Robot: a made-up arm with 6 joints. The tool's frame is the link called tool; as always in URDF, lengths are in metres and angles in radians. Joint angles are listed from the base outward. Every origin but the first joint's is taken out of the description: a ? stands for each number. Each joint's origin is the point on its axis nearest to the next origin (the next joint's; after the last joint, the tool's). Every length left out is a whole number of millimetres.
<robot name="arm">
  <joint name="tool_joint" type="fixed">
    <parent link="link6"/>
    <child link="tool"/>
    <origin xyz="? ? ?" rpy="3.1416 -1.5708 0"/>
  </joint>
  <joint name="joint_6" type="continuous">
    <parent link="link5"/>
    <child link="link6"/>
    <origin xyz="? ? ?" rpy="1.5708 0 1.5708"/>
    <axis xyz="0 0 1"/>
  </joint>
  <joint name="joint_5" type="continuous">
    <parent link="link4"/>
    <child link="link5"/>
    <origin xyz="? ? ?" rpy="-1.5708 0 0"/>
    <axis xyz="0 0 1"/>
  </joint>
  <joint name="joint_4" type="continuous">
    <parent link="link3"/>
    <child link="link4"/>
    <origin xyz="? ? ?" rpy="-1.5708 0 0"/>
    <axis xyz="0 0 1"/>
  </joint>
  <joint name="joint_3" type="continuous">
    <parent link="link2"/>
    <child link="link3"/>
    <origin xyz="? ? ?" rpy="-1.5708 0 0"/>
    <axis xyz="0 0 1"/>
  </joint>
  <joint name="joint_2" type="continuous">
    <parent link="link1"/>
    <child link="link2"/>
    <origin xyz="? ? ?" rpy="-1.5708 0 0"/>
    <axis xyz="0 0 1"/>
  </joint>
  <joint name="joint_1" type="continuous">
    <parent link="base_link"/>
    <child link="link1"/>
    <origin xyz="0 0.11 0.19" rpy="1.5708 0 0"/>
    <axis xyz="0 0 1"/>
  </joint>
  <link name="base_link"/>
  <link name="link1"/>
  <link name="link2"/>
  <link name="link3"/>
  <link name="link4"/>
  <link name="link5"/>
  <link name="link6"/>
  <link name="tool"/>
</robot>
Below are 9 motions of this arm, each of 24 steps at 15 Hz.
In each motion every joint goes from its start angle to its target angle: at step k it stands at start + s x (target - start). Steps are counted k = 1, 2, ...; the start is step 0. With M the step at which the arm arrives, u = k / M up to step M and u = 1 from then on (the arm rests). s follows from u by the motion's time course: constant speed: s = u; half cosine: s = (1 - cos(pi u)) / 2; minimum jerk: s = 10 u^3 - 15 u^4 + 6 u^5.
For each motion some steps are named. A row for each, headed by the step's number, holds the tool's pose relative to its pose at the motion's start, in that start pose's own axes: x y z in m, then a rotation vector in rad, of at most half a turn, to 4 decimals.
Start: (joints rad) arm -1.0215 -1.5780 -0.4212 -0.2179 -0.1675 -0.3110
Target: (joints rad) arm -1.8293 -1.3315 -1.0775 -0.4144 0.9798 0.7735
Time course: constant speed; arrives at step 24
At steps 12, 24:
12: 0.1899 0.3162 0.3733 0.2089 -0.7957 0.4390
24: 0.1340 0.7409 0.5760 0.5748 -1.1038 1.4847

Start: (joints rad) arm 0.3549 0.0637 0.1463 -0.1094 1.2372 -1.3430
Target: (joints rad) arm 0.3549 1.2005 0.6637 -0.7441 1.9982 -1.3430
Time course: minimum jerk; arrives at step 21
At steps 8, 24:
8: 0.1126 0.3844 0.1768 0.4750 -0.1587 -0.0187
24: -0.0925 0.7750 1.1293 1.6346 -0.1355 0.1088

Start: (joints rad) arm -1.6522 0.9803 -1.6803 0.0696 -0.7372 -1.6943
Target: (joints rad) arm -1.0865 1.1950 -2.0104 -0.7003 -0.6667 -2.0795
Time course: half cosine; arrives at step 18
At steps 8, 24:
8: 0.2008 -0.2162 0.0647 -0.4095 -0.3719 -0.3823
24: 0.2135 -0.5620 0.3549 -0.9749 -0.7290 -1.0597

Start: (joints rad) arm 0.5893 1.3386 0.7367 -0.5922 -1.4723 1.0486
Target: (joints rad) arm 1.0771 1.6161 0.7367 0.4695 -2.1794 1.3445
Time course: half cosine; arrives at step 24
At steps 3, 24:
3: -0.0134 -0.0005 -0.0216 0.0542 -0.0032 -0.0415
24: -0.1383 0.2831 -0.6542 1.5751 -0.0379 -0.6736

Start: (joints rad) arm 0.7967 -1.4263 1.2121 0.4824 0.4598 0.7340
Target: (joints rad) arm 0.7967 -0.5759 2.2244 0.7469 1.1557 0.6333
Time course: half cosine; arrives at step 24
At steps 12, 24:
12: 0.1548 0.3008 -0.0982 -0.6013 0.0961 0.3182
24: 0.1839 0.5590 -0.3311 -1.2329 0.1774 0.7317

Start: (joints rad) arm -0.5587 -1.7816 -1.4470 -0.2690 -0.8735 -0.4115
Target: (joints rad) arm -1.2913 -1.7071 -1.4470 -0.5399 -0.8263 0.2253
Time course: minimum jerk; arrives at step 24
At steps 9, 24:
9: 0.0871 0.0222 0.1655 -0.0438 -0.0996 0.1398
24: 0.2048 0.2873 0.5784 -0.1768 -0.2047 0.5741

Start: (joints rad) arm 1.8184 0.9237 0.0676 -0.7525 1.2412 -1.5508
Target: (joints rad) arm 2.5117 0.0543 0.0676 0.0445 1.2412 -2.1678
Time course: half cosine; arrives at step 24
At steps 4, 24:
4: 0.0053 -0.0915 0.0122 -0.1632 -0.0042 -0.0004
24: -0.3359 -0.8877 1.1477 -2.2970 0.2017 -0.5690

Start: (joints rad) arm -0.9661 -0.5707 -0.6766 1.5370 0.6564 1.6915
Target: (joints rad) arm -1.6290 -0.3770 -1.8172 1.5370 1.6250 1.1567
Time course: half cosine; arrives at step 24
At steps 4, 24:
4: -0.0168 -0.0203 0.0033 0.0101 0.0029 0.0757
24: -0.1869 -0.3968 0.0467 0.0625 -0.4757 0.7992

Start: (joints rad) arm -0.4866 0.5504 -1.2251 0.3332 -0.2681 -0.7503
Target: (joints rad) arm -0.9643 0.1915 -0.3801 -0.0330 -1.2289 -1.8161
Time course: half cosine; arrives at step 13
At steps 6, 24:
6: 0.0577 -0.1207 0.0653 -0.6337 0.6232 0.7312
24: 0.3303 -0.1674 0.0114 -0.7835 0.9792 2.1058

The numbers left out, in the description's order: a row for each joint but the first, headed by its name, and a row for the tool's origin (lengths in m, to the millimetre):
tool: -0.1 -0.07 0
joint_6: 0.02 -0.11 0
joint_5: 0.02 0.55 0
joint_4: 0.05 -0.42 0
joint_3: 0.09 -0.06 0
joint_2: 0 0.37 0

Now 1 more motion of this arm.
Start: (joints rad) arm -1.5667 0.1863 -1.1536 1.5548 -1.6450 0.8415
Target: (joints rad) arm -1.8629 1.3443 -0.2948 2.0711 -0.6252 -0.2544
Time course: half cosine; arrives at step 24
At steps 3, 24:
3: -0.0096 0.0177 -0.0101 -0.0361 -0.0300 -0.0312
24: 0.0340 0.4741 -0.1481 -1.7636 -0.5220 -0.8980

